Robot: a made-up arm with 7 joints.
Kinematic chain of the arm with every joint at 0, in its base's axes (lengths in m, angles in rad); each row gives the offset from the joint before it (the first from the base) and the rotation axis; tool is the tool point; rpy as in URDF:
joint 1: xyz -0.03 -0.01 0.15 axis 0 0.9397 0.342
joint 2: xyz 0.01 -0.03 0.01 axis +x
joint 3: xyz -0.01 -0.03 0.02 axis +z
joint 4: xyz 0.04 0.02 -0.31 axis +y
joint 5: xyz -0.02 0 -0.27 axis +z
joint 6: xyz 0.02 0 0 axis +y
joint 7: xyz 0.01 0.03 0 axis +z
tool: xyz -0.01 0 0 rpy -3.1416 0 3.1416
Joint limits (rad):
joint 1: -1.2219..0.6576
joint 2: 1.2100..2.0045
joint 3: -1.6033..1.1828
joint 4: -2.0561..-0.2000
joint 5: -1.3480..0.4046
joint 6: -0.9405..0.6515
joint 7: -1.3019..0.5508
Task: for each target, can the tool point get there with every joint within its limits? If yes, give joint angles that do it. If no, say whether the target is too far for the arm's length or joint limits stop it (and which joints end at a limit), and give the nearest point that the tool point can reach.
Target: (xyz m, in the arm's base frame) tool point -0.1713 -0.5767 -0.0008
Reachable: no: joint limits stop it (at a limit: joint 1, joint 2, joint 3, joint 4, joint 6, joint 7) | nearest point -0.2164 -0.0376 -0.1102 | short by 0.552 m
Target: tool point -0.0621 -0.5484 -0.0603
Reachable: no: joint limits stop it (at a limit: joint 1, joint 2, joint 3, joint 4, joint 6, joint 7) | nearest point -0.2053 -0.0365 -0.1164 | short by 0.534 m
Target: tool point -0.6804 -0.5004 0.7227
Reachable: no: too far | nearest point -0.2327 0.0321 0.3995 | short by 0.767 m
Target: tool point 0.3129 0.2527 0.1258
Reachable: yes | joints -0.9123 1.7845 -1.3671 -1.4877 0.0432 -0.0028 -1.0066
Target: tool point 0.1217 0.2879 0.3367
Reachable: yes | joints -0.1142 1.3093 0.8568 -1.6071 0.0703 -0.5421 -0.6160
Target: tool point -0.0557 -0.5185 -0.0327
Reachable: no: joint limits stop it (at a limit: joint 1, joint 2, joint 3, joint 4, joint 6, joint 7) | nearest point -0.2058 -0.0366 -0.1160 | short by 0.512 m
